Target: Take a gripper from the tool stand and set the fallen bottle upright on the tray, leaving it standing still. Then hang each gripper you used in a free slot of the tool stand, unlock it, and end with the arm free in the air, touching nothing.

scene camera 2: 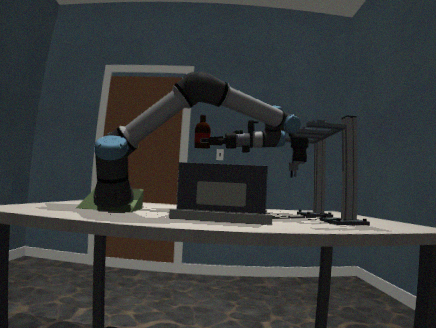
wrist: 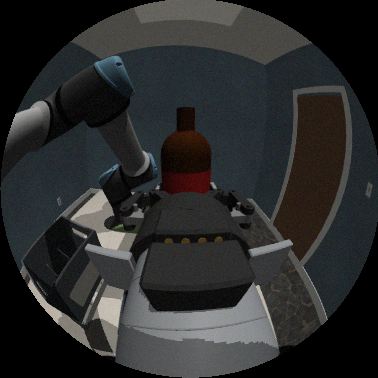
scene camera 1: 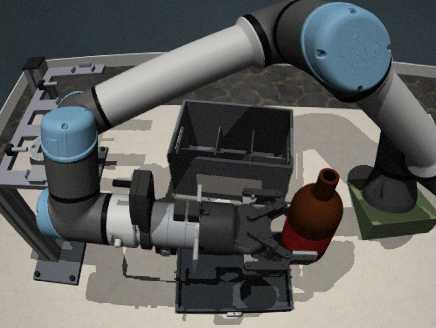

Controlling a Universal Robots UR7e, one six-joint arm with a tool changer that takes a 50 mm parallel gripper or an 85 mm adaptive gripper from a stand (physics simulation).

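Places are measured from the arm's base along level axes (x right, y back, z down), in centimetres.
Pixels of known places: end effector, tool point: [scene camera 2: 239, 140] [scene camera 1: 186, 226]; arm's base, origin of the base link: [scene camera 2: 114, 198] [scene camera 1: 389, 196].
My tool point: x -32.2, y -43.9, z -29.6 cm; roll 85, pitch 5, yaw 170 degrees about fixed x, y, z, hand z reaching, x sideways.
Note:
For each thing: its top centre in the pictures, then the offset to it from my tool point. "pt": a spot on its surface instead.
- brown bottle with a red label, middle of its top: [scene camera 1: 328, 179] [wrist: 190, 107] [scene camera 2: 203, 115] dz -11.0, dx +3.3, dy +17.3 cm
- dark tray, surface spot: [scene camera 1: 205, 297] pt dz +33.0, dx +0.2, dy +1.5 cm
- dark divided bin, middle of its top: [scene camera 1: 234, 130] [wrist: 50, 248] [scene camera 2: 224, 166] dz +16.0, dx +34.4, dy +1.5 cm
The brown bottle with a red label [scene camera 1: 313, 215] [scene camera 2: 202, 135] [wrist: 186, 160] is upright, neck up, high above the table. My adaptive gripper [scene camera 1: 296, 231] [scene camera 2: 205, 141] [wrist: 186, 187] points sideways, level, and is shut on the bottle's lower part. The far finger is partly hidden behind the bottle. The dark tray [scene camera 1: 205, 297] [scene camera 2: 220, 216] lies flat on the table, well below the bottle and partly hidden by the gripper in scene camera 1. The tool stand [scene camera 1: 30, 220] [scene camera 2: 349, 170] is behind the arm's wrist. The other gripper [scene camera 2: 299, 150] hangs in it.
A dark divided bin [scene camera 1: 280, 175] [scene camera 2: 222, 172] [wrist: 65, 287] stands beside the tray. The arm's blue-capped wrist joint [scene camera 1: 69, 135] is close to the stand's slots. The arm's base stands on a green block [scene camera 1: 395, 227] [scene camera 2: 136, 200].

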